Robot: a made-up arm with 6 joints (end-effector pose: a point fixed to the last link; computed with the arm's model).
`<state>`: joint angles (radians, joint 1 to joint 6).
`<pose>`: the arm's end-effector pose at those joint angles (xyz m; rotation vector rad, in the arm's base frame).
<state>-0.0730 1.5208 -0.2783 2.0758 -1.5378 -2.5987</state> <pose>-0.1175 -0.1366 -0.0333 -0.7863 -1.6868 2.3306</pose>
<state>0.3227 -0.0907 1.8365 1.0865 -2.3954 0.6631</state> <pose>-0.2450 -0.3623 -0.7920 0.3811 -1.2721 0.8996</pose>
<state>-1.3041 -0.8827 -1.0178 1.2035 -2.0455 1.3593</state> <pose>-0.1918 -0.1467 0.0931 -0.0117 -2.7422 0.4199</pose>
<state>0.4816 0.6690 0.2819 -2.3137 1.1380 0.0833</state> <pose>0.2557 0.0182 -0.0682 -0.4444 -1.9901 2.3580</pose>
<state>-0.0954 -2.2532 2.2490 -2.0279 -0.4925 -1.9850</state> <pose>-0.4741 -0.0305 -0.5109 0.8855 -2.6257 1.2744</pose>
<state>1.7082 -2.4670 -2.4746 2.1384 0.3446 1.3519</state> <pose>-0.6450 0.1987 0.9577 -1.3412 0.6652 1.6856</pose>
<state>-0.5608 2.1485 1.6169 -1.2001 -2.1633 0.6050</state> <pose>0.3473 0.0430 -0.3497 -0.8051 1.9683 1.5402</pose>
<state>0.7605 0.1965 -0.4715 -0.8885 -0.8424 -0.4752</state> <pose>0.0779 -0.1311 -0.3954 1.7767 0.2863 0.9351</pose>
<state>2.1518 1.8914 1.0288 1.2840 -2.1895 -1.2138</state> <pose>0.1804 0.7611 0.4957 -2.2945 0.0318 -1.3508</pose>
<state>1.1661 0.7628 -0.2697 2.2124 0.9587 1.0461</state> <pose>0.0455 0.0506 0.2279 0.8675 1.1184 0.4220</pose>
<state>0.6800 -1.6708 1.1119 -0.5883 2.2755 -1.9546</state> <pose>-0.3881 0.4955 -0.2330 -1.8369 -0.6946 -0.1056</pose>
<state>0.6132 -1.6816 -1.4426 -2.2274 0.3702 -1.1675</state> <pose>-0.6494 0.0493 -0.1250 0.5145 -1.4527 -1.1877</pose>
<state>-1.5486 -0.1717 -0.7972 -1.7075 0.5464 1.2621</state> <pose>0.0451 -0.1552 0.7325 -1.1003 0.9307 2.7744</pose>
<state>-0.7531 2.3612 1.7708 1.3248 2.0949 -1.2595</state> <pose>0.2719 -0.3493 -0.7282 0.1291 -2.7501 -1.0175</pose>
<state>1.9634 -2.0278 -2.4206 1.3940 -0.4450 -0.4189</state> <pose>-0.7713 -0.0041 0.7673 -0.5352 -0.1744 0.5499</pose>
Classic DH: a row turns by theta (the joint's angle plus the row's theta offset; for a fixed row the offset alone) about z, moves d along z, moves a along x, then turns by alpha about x. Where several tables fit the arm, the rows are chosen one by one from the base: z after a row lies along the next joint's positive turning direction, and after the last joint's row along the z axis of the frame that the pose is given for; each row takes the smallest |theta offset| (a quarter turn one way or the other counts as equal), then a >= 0, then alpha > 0; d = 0 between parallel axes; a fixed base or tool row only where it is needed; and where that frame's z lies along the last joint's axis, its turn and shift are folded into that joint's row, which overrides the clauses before.
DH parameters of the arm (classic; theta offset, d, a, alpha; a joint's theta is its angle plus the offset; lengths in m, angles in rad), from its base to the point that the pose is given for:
base (fixed): 1.5708 0.19 0 1.5708
joint 1: 0 -0.06 -0.02 -1.5708
joint 2: 0 -0.42 -0.39 -1.5708
joint 3: 0 -0.04 0.28 -1.5708
joint 4: 0 -0.06 -0.07 1.5708
joint 5: 0 0.17 -0.07 1.5708
joint 6: -1.3521 0 -0.0922 0
tool (fixed): -0.2187 0.15 0 0

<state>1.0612 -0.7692 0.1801 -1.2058 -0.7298 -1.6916</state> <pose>-0.1824 0.0603 -0.2087 1.0535 1.3238 -0.7766</pose>
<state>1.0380 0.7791 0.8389 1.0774 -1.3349 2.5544</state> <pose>-0.0463 0.3490 -0.4040 -0.3057 -2.2183 1.4075</pose>
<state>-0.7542 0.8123 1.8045 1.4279 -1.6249 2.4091</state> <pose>0.1980 -0.8806 0.0094 1.1392 0.2644 -2.2377</pose>
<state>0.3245 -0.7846 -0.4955 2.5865 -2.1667 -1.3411</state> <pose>0.0976 0.0326 0.0273 -0.8352 1.2642 1.0782</pose>
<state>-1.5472 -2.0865 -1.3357 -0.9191 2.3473 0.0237</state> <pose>-0.2916 -0.2756 -0.1556 1.7651 1.1024 1.7990</pose>
